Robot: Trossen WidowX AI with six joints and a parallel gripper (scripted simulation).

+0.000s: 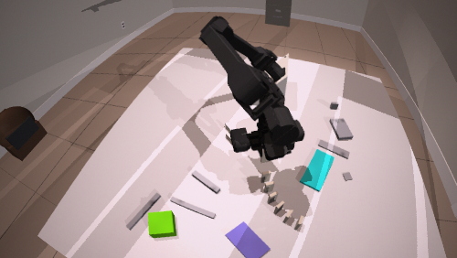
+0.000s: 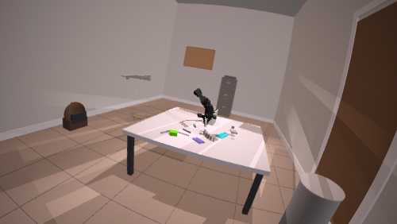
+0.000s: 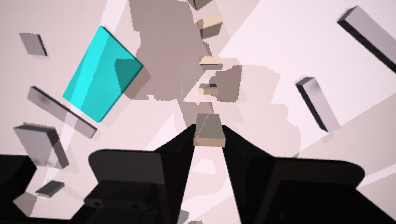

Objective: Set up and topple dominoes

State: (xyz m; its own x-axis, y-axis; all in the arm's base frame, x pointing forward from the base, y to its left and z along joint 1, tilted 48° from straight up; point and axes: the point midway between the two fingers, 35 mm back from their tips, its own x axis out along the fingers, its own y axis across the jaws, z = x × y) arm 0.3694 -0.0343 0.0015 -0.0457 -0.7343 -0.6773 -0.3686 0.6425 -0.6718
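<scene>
Now: the cyan block 40 mm behind my gripper tip, 190 mm to the left of it and 90 mm below it. Also, from my gripper tip: purple block (230 mm ahead, 10 mm to the right, 90 mm below); small grey piece (20 mm behind, 300 mm to the left, 90 mm below); green cube (240 mm ahead, 250 mm to the right, 80 mm below).
</scene>
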